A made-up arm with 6 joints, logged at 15 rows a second.
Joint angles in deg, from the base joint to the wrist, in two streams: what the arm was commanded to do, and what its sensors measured. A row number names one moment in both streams.
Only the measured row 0 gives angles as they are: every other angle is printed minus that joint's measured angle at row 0.
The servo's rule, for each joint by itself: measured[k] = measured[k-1] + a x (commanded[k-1-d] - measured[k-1]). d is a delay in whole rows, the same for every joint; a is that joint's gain. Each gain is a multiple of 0.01, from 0.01 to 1. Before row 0 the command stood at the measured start. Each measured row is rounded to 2 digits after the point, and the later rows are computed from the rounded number. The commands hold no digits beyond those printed.
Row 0, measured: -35.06, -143.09, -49.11, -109.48, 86.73, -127.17
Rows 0 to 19, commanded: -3.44, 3.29, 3.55, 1.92, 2.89, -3.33; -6.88, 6.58, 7.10, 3.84, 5.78, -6.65; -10.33, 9.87, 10.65, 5.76, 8.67, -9.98; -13.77, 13.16, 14.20, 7.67, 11.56, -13.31; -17.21, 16.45, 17.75, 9.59, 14.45, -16.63; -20.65, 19.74, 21.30, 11.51, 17.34, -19.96; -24.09, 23.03, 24.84, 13.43, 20.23, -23.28; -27.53, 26.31, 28.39, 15.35, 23.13, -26.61; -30.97, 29.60, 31.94, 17.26, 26.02, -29.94; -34.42, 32.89, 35.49, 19.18, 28.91, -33.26; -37.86, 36.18, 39.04, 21.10, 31.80, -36.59; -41.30, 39.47, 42.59, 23.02, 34.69, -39.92; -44.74, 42.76, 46.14, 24.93, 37.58, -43.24; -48.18, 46.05, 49.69, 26.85, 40.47, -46.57; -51.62, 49.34, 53.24, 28.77, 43.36, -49.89; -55.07, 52.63, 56.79, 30.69, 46.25, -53.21; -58.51, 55.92, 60.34, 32.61, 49.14, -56.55; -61.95, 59.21, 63.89, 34.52, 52.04, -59.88; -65.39, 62.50, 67.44, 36.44, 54.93, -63.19; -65.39, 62.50, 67.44, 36.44, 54.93, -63.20
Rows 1 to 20, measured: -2.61, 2.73, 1.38, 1.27, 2.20, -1.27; -5.86, 5.93, 3.61, 2.97, 4.92, -3.31; -9.26, 9.20, 6.36, 4.81, 7.77, -5.84; -12.69, 12.49, 9.42, 6.70, 10.65, -8.68; -16.13, 15.78, 12.67, 8.61, 13.54, -11.70; -19.57, 19.07, 16.04, 10.52, 16.43, -14.84; -23.01, 22.36, 19.47, 12.44, 19.32, -18.05; -26.45, 25.64, 22.95, 14.36, 22.22, -21.30; -29.89, 28.93, 26.46, 16.27, 25.11, -24.58; -33.33, 32.22, 29.98, 18.19, 28.00, -27.88; -36.77, 35.51, 33.51, 20.11, 30.89, -31.19; -40.21, 38.80, 37.05, 22.03, 33.78, -34.51; -43.65, 42.09, 40.60, 23.94, 36.67, -37.83; -47.09, 45.38, 44.15, 25.86, 39.56, -41.15; -50.53, 48.67, 47.70, 27.78, 42.45, -44.47; -53.98, 51.96, 51.25, 29.70, 45.34, -47.79; -57.42, 55.25, 54.80, 31.62, 48.23, -51.12; -60.86, 58.54, 58.35, 33.53, 51.13, -54.45; -64.30, 61.83, 61.90, 35.45, 54.02, -57.77; -65.13, 62.39, 64.06, 36.10, 54.71, -59.83
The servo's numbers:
d 0
a 0.76 0.83 0.39 0.66 0.76 0.38

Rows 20 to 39, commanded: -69.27, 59.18, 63.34, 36.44, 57.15, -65.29; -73.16, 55.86, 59.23, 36.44, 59.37, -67.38; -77.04, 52.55, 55.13, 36.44, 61.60, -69.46; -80.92, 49.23, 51.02, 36.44, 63.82, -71.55; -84.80, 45.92, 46.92, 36.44, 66.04, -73.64; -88.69, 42.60, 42.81, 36.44, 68.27, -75.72; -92.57, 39.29, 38.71, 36.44, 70.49, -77.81; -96.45, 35.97, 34.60, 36.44, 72.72, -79.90; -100.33, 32.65, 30.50, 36.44, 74.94, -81.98; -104.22, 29.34, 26.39, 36.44, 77.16, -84.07; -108.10, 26.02, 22.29, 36.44, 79.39, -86.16; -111.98, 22.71, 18.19, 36.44, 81.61, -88.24; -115.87, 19.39, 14.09, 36.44, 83.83, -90.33; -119.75, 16.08, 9.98, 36.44, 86.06, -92.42; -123.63, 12.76, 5.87, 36.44, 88.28, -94.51; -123.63, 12.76, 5.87, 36.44, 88.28, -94.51; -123.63, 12.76, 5.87, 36.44, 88.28, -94.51; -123.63, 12.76, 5.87, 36.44, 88.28, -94.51; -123.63, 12.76, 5.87, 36.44, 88.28, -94.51; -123.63, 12.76, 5.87, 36.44, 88.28, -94.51
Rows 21 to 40, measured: -68.28, 59.73, 63.78, 36.32, 56.56, -61.90; -71.99, 56.52, 62.01, 36.40, 58.70, -63.98; -75.83, 53.22, 59.33, 36.43, 60.90, -66.06; -79.70, 49.91, 56.09, 36.44, 63.12, -68.15; -83.58, 46.60, 52.51, 36.44, 65.34, -70.24; -87.46, 43.28, 48.73, 36.44, 67.57, -72.32; -91.34, 39.97, 44.82, 36.44, 69.79, -74.41; -95.22, 36.65, 40.83, 36.44, 72.02, -76.50; -99.10, 33.33, 36.80, 36.44, 74.24, -78.58; -102.99, 30.02, 32.74, 36.44, 76.46, -80.67; -106.87, 26.70, 28.66, 36.44, 78.69, -82.76; -110.75, 23.39, 24.58, 36.44, 80.91, -84.84; -114.64, 20.07, 20.49, 36.44, 83.13, -86.93; -118.52, 16.76, 16.39, 36.44, 85.36, -89.02; -122.40, 13.44, 12.29, 36.44, 87.58, -91.11; -123.33, 12.88, 9.79, 36.44, 88.11, -92.40; -123.56, 12.78, 8.26, 36.44, 88.24, -93.20; -123.61, 12.76, 7.33, 36.44, 88.27, -93.70; -123.63, 12.76, 6.76, 36.44, 88.28, -94.01; -123.63, 12.76, 6.41, 36.44, 88.28, -94.20
